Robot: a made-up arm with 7 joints.
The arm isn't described. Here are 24 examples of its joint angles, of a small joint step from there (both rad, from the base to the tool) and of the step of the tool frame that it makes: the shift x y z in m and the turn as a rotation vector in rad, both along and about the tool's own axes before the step.
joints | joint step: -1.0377 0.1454 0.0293 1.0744 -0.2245 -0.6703 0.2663 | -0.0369 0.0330 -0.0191 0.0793 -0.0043 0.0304 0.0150
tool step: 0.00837 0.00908 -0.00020 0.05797 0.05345 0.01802
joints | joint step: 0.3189 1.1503 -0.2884 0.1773 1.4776 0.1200 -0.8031 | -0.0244 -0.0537 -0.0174 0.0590 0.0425 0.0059 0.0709
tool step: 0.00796 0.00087 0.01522 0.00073 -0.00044 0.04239
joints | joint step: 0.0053 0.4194 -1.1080 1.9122 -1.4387 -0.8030 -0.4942 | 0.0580 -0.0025 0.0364 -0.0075 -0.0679 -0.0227 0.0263
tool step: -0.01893 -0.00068 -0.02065 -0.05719 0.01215 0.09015
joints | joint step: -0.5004 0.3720 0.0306 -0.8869 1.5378 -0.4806 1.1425 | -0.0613 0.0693 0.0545 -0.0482 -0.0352 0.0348 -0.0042
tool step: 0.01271 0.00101 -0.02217 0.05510 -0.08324 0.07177
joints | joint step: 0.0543 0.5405 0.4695 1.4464 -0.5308 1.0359 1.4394 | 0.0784 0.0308 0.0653 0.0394 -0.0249 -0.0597 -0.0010
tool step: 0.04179 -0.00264 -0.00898 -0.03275 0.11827 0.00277
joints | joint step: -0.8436 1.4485 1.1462 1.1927 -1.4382 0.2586 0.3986 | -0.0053 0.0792 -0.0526 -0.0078 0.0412 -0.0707 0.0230
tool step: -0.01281 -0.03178 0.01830 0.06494 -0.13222 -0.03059
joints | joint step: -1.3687 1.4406 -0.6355 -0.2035 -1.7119 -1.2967 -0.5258 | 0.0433 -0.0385 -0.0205 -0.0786 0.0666 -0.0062 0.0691
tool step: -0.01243 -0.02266 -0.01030 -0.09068 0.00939 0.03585
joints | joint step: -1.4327 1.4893 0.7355 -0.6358 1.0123 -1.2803 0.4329 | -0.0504 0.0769 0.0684 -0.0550 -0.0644 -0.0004 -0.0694
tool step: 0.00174 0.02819 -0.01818 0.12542 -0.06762 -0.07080
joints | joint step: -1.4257 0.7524 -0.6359 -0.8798 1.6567 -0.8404 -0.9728 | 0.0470 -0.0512 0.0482 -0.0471 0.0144 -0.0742 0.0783
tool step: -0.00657 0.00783 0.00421 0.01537 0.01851 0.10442
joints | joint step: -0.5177 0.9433 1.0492 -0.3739 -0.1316 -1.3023 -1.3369 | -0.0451 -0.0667 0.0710 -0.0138 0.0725 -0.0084 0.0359
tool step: -0.00447 -0.00383 0.01054 0.02270 0.12352 0.01813
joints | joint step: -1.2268 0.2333 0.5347 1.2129 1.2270 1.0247 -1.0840 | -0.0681 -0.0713 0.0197 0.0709 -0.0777 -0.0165 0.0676
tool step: 0.00309 -0.03979 0.02316 0.06935 -0.03654 -0.07709
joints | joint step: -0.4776 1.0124 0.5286 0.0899 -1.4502 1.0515 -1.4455 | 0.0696 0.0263 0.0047 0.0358 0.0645 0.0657 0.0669
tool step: -0.01955 -0.00777 -0.01015 -0.11084 0.01944 0.19871
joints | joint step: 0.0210 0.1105 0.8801 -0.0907 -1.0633 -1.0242 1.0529 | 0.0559 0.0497 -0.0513 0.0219 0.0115 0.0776 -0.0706
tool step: 0.00832 -0.00382 -0.00032 0.13233 0.03418 -0.14235
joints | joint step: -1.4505 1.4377 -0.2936 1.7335 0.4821 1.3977 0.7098 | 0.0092 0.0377 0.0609 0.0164 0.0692 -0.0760 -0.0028
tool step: 0.01698 -0.00270 -0.00121 -0.02845 -0.02485 0.01015
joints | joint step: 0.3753 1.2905 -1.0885 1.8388 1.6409 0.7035 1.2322 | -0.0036 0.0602 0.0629 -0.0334 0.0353 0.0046 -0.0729
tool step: -0.01514 -0.01504 -0.00573 0.01003 0.02025 -0.11117
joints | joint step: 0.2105 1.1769 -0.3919 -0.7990 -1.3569 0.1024 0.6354 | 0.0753 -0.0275 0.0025 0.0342 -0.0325 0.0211 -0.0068
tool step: -0.00347 0.00706 -0.01925 -0.06280 0.09934 0.04606
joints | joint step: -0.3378 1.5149 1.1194 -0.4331 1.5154 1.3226 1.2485 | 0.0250 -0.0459 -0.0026 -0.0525 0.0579 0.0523 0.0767
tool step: 0.00288 0.01148 -0.01080 0.03314 0.00857 0.11278
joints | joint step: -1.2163 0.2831 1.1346 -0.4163 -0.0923 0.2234 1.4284 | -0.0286 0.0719 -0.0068 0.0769 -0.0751 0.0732 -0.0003
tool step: 0.00189 -0.02096 -0.00356 0.06326 0.07835 -0.02577
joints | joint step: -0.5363 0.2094 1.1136 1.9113 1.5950 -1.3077 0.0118 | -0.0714 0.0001 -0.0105 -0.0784 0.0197 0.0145 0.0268
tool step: 0.02582 0.02645 0.01277 0.12128 -0.04107 0.00527
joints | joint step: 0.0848 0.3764 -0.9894 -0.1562 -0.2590 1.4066 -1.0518 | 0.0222 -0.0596 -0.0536 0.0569 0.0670 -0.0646 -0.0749
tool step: 0.02534 -0.00171 0.00934 0.05272 0.02229 -0.07331
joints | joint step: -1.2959 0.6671 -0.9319 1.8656 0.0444 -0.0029 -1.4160 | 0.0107 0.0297 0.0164 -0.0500 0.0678 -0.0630 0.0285
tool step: -0.00335 0.00328 -0.00101 0.09063 0.03892 0.03465
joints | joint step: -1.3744 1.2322 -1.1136 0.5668 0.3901 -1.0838 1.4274 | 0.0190 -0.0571 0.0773 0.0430 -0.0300 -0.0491 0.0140
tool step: 0.00505 -0.01100 -0.00311 -0.04121 0.01067 0.11258
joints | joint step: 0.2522 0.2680 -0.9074 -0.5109 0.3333 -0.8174 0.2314 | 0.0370 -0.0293 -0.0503 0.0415 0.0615 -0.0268 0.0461
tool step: -0.00543 -0.02035 0.00041 -0.02585 0.00980 0.02554
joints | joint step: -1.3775 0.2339 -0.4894 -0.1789 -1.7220 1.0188 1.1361 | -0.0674 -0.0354 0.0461 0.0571 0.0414 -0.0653 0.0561
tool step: -0.00052 -0.00435 0.02674 -0.07748 -0.08316 0.08133
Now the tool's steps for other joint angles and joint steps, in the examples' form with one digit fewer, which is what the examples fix.
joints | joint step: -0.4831 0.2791 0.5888 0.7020 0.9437 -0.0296 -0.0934 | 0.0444 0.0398 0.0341 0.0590 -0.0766 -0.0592 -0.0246
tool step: -0.0069 0.0031 -0.0328 -0.0600 0.0295 -0.0394
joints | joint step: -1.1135 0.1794 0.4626 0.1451 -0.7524 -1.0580 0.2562 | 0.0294 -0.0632 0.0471 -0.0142 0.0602 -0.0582 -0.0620
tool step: -0.0147 0.0097 0.0109 0.0448 -0.0686 -0.0438
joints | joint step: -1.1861 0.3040 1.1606 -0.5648 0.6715 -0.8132 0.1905 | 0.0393 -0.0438 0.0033 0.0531 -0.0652 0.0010 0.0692
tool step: -0.0204 -0.0004 -0.0001 -0.0628 0.1009 0.0552
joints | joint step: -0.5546 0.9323 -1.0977 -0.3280 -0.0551 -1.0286 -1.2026 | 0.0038 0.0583 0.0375 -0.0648 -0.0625 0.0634 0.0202
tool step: -0.0124 0.0037 0.0135 -0.0441 0.0226 0.0551
